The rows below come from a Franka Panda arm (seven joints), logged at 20 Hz.
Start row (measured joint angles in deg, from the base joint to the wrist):
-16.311, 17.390, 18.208, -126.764, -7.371, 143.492, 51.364
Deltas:
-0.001, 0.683, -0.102, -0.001, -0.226, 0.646, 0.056
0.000, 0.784, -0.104, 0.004, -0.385, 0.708, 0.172
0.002, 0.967, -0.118, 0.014, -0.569, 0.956, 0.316
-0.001, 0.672, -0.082, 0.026, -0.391, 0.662, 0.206
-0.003, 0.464, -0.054, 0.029, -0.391, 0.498, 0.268
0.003, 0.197, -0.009, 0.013, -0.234, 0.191, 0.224
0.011, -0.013, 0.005, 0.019, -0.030, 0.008, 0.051
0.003, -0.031, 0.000, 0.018, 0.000, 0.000, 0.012
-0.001, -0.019, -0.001, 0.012, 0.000, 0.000, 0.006
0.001, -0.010, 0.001, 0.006, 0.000, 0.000, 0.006
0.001, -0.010, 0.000, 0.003, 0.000, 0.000, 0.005
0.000, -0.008, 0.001, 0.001, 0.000, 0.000, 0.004
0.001, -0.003, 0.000, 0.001, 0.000, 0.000, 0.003
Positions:
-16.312, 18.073, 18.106, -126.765, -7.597, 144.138, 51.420
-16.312, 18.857, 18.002, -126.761, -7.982, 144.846, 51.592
-16.310, 19.824, 17.884, -126.747, -8.551, 145.802, 51.908
-16.311, 20.496, 17.802, -126.721, -8.942, 146.464, 52.114
-16.314, 20.960, 17.748, -126.692, -9.333, 146.962, 52.382
-16.311, 21.157, 17.739, -126.679, -9.567, 147.153, 52.606
-16.300, 21.144, 17.744, -126.660, -9.597, 147.161, 52.657
-16.297, 21.113, 17.744, -126.642, -9.597, 147.161, 52.669
-16.298, 21.094, 17.743, -126.630, -9.597, 147.161, 52.675
-16.297, 21.084, 17.744, -126.624, -9.597, 147.161, 52.681
-16.296, 21.074, 17.744, -126.621, -9.597, 147.161, 52.686
-16.296, 21.066, 17.745, -126.620, -9.597, 147.161, 52.690
-16.295, 21.063, 17.745, -126.619, -9.597, 147.161, 52.693

